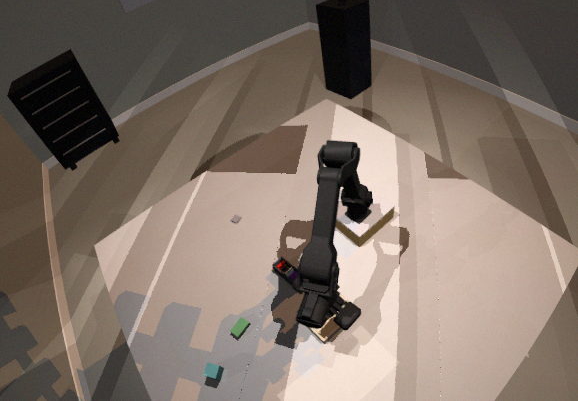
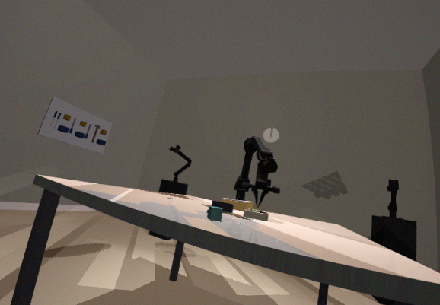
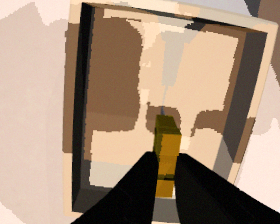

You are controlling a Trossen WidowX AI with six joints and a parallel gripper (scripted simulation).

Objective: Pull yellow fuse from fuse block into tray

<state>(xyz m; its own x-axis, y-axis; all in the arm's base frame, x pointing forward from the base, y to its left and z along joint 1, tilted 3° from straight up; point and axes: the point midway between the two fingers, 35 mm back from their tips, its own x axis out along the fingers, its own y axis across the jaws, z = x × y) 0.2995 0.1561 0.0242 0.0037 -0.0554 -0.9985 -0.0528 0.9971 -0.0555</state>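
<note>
The yellow fuse lies 10 mm below my gripper tip. From my gripper tip the other things lie so: green fuse (10 mm behind, 140 mm to the right, 30 mm below); then magenta fuse (10 mm behind, 160 mm to the right, 30 mm below); then tray (60 mm below).
</note>
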